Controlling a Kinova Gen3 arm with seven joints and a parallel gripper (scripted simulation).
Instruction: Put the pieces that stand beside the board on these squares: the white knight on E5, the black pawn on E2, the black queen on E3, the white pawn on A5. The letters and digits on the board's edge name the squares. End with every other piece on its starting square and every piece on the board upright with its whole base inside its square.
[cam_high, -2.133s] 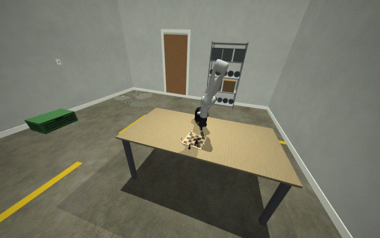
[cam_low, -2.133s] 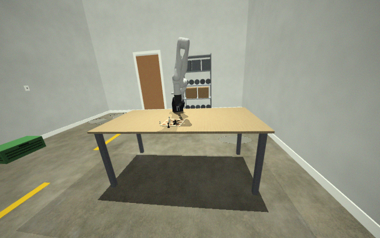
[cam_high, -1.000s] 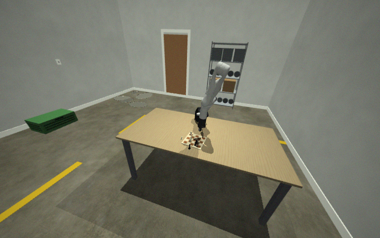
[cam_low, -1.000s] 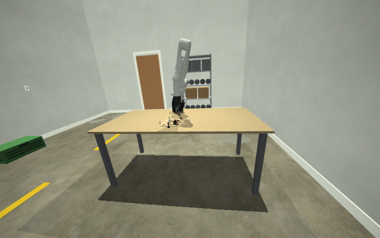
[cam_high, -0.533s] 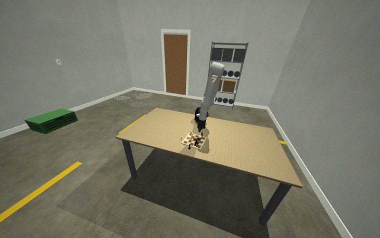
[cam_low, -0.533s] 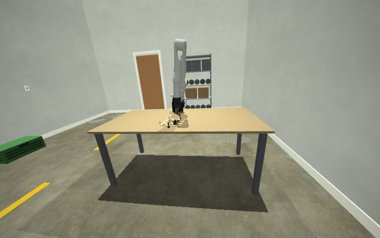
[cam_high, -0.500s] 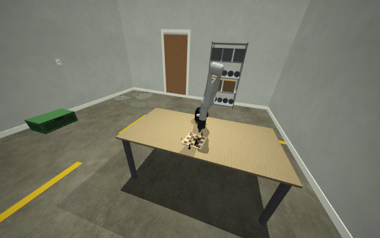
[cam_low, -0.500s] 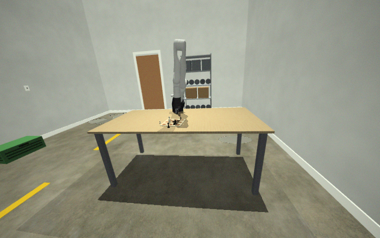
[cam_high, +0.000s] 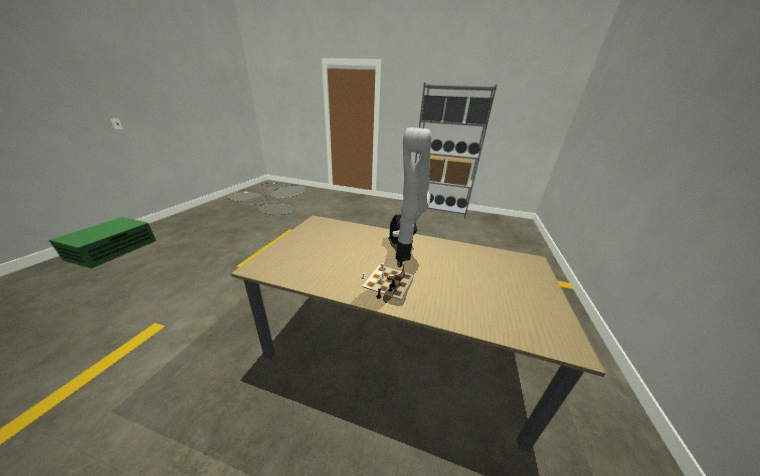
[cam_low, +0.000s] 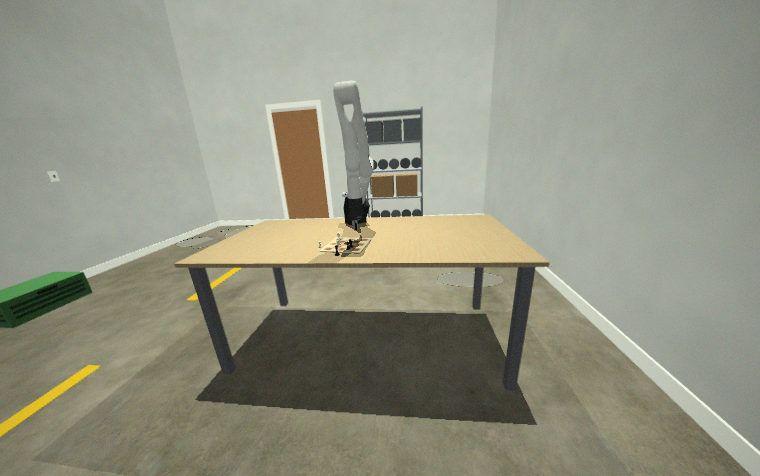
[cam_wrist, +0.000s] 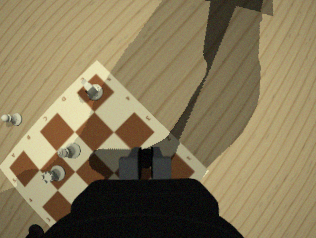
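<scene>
My hand is 70 mm short of the chessboard, 20 mm to the left of it and 90 mm above it. From my hand the other things lie so: black pawn (10 mm below); black queen (210 mm ahead, 10 mm to the left, 60 mm below); white pawn (140 mm ahead, 150 mm to the right, 80 mm below).
</scene>
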